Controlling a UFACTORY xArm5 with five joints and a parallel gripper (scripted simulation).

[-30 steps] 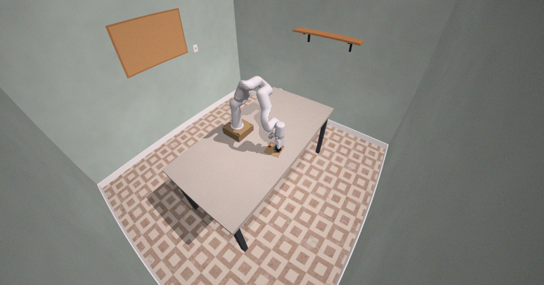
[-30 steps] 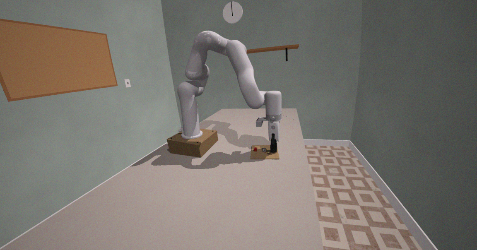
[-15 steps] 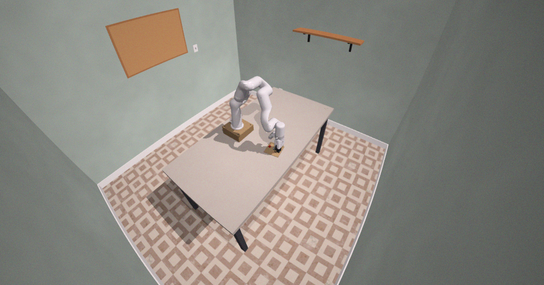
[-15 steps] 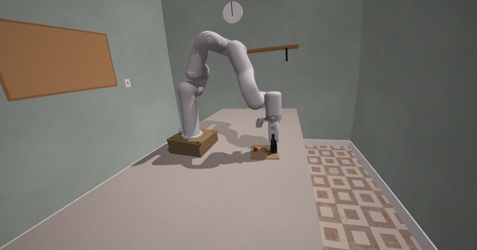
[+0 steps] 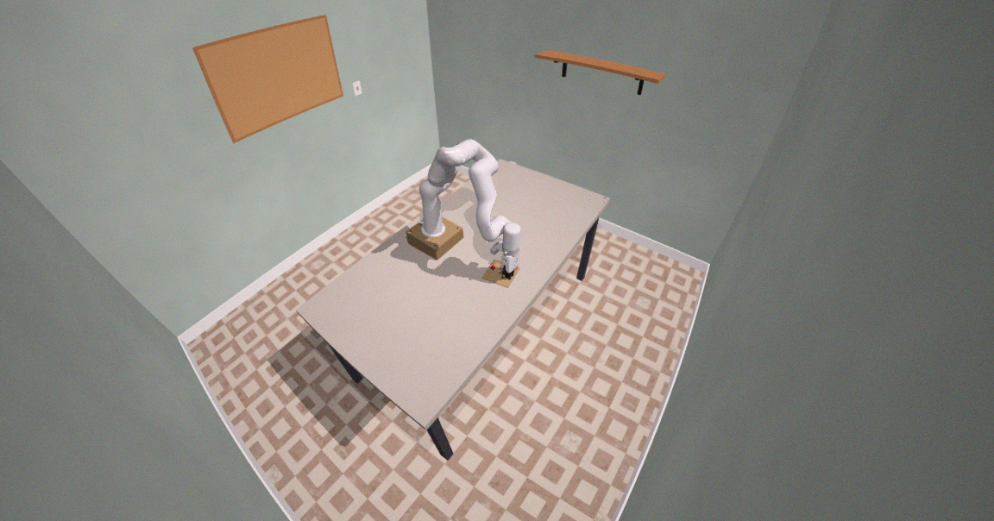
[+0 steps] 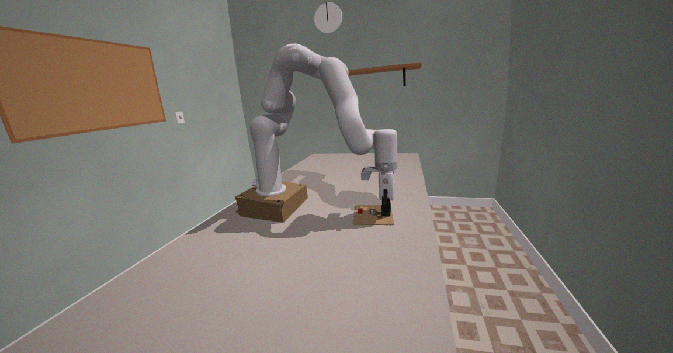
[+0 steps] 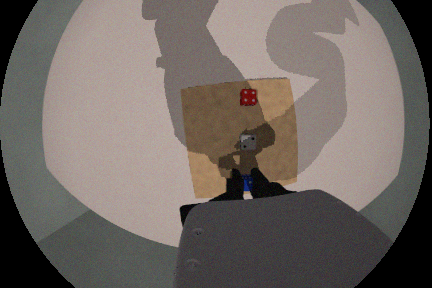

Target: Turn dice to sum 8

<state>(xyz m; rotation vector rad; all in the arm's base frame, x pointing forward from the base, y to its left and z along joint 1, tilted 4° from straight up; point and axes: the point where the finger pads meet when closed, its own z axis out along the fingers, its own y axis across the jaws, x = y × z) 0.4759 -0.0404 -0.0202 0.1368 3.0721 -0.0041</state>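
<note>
My hand is 1 cm above the blue die. Also, from my hand: tan mat 5 cm behind, 2 cm below; then white die 5 cm behind, 1 cm below; then red die 10 cm behind, 1 cm to the left, 1 cm below.
</note>
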